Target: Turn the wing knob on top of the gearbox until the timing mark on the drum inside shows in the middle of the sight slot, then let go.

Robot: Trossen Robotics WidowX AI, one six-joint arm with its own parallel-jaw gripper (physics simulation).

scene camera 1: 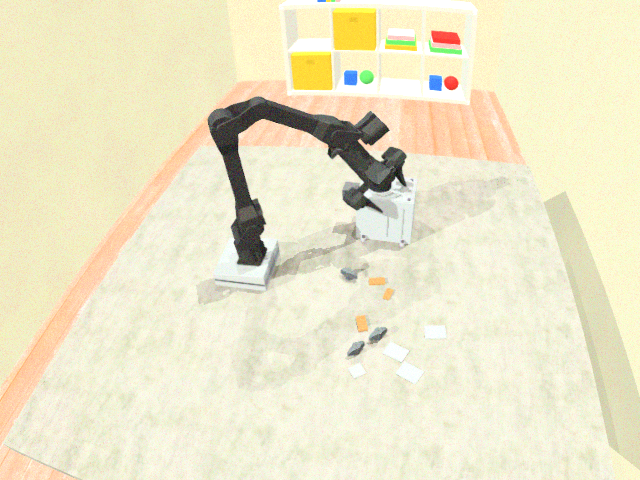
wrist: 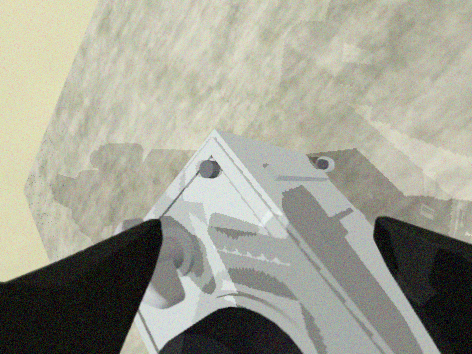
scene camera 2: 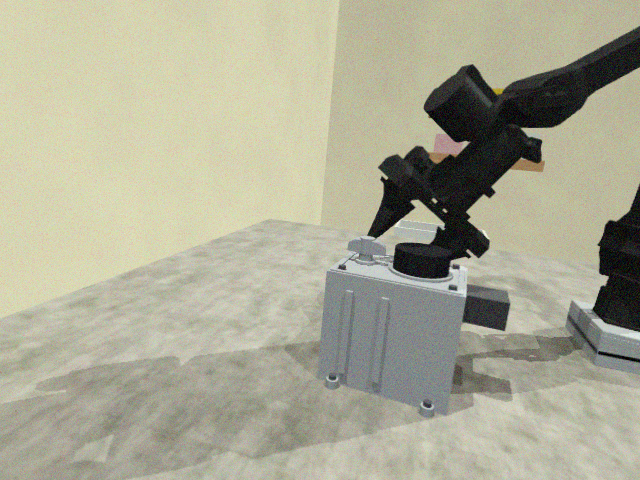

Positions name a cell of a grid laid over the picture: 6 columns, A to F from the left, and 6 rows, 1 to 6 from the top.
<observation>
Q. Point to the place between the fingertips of my gripper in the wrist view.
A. At D4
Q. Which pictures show my gripper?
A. Scene camera 1, the wrist view and scene camera 2: all of them.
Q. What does my gripper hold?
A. Nothing.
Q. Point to a gearbox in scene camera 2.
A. At D5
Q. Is my gripper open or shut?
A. Open.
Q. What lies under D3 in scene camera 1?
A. My gripper.
</observation>
